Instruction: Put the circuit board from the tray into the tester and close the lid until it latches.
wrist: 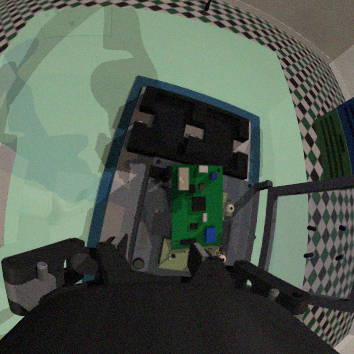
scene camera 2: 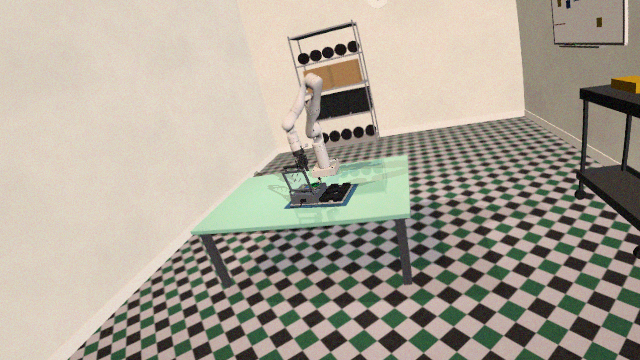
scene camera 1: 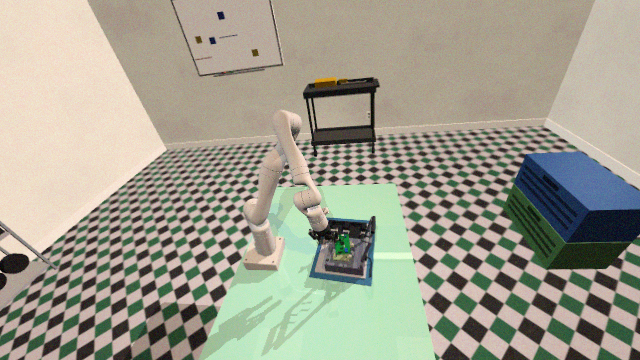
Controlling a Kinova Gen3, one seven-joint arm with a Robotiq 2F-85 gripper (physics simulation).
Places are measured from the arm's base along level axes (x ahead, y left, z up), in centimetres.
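Pixels of known places: gripper, fingertip midpoint: (wrist: 157, 248) (scene camera 2: 306, 172) (scene camera 1: 328, 242); arm's base, link origin: (scene camera 2: 324, 166) (scene camera 1: 267, 248).
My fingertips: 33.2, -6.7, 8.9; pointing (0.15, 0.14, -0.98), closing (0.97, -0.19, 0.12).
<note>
For each thing: its top centre in the pictures, then the offset to it from my fingertips, as dx, dy, dz. "*": a spot on its surface instead. Level surfaces: height alone.
- green circuit board, top centre: (wrist: 202, 206) (scene camera 1: 342, 242) (scene camera 2: 312, 182) +6.5, +3.7, -5.3
- black tray, surface spot: (wrist: 172, 122) * +5.2, +19.0, -12.9
- blue-edged mat, surface height: dz -14.5
- green table, surface height: dz -14.7
The green circuit board (scene camera 1: 342, 244) (scene camera 2: 316, 185) (wrist: 197, 207) lies over the pale nest of the grey tester (scene camera 1: 344, 268) (scene camera 2: 301, 198). Parts of the nest show past its lower-left and right edges in the wrist view; whether it is fully seated I cannot tell. The tester's lid, a dark frame (scene camera 2: 306, 181) (wrist: 310, 186), stands open and raised on the side away from the robot base. The black tray (scene camera 2: 335, 192) (wrist: 172, 122) beside the tester holds no board. My gripper (scene camera 1: 324, 234) (wrist: 157, 248) is partly open and empty, above the tester, with one fingertip overlapping the board's lower end in the wrist view.
Tester and tray stand on a blue-edged mat (scene camera 1: 367, 281) (wrist: 255, 150) on the green table (scene camera 1: 390, 310) (scene camera 2: 240, 215). The robot base (scene camera 1: 265, 260) stands beside them. A black cart (scene camera 1: 345, 91) stands by the wall, and blue and green crates (scene camera 1: 585, 180) stand on the floor to the right.
</note>
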